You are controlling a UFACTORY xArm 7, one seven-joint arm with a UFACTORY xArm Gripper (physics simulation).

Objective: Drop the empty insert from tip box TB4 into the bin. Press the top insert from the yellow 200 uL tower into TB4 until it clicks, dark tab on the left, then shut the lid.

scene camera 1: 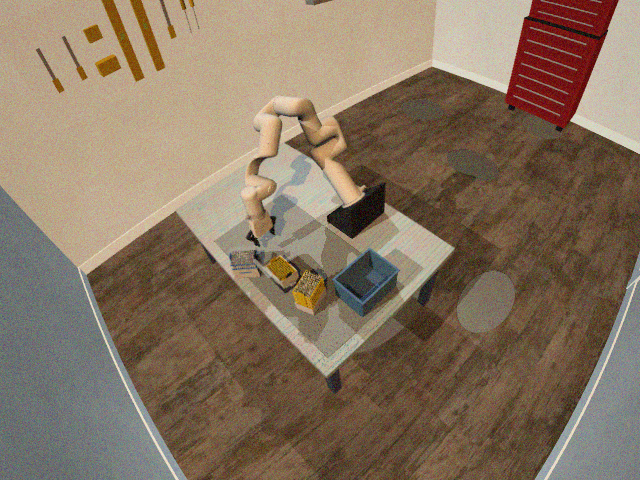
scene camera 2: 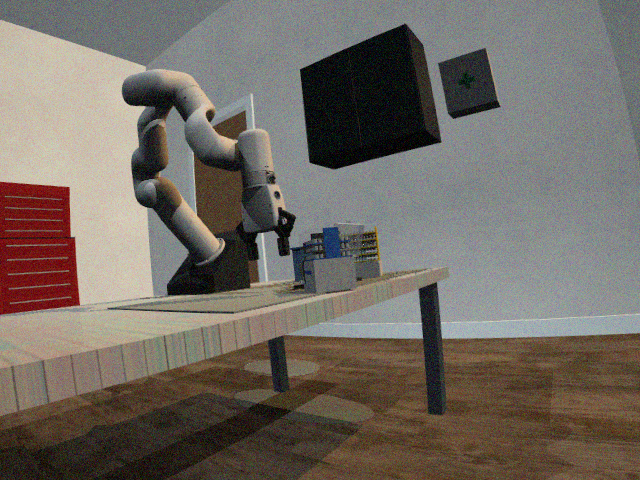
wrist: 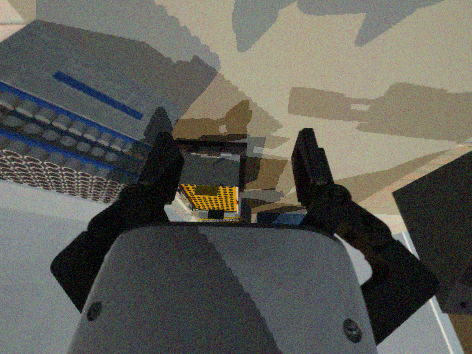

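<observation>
Tip box TB4 (scene camera 1: 287, 279) (wrist: 211, 169) stands between two towers, with a yellow perforated insert (scene camera 1: 280, 268) (wrist: 217, 199) in it. Whether that insert holds tips is too small to tell. The yellow tower (scene camera 1: 305, 295) (scene camera 2: 370, 246) stands beside TB4, on the bin's side. The blue bin (scene camera 1: 353, 299) (wrist: 282, 218) is beyond the yellow tower. My gripper (scene camera 1: 263, 233) (scene camera 2: 268, 251) (wrist: 234, 144) is open and empty, pointing down above the table, on the robot's side of TB4 and the blue-and-grey tower. The lid is unclear.
The blue-and-grey tower (scene camera 1: 244, 263) (scene camera 2: 330, 274) (wrist: 95, 95) stands near the table edge, on TB4's other side, and lies close to my left finger in the wrist view. The black arm base (scene camera 1: 356, 217) (scene camera 2: 227, 266) stands at the back of the table (scene camera 1: 423, 242) (scene camera 2: 155, 341).
</observation>
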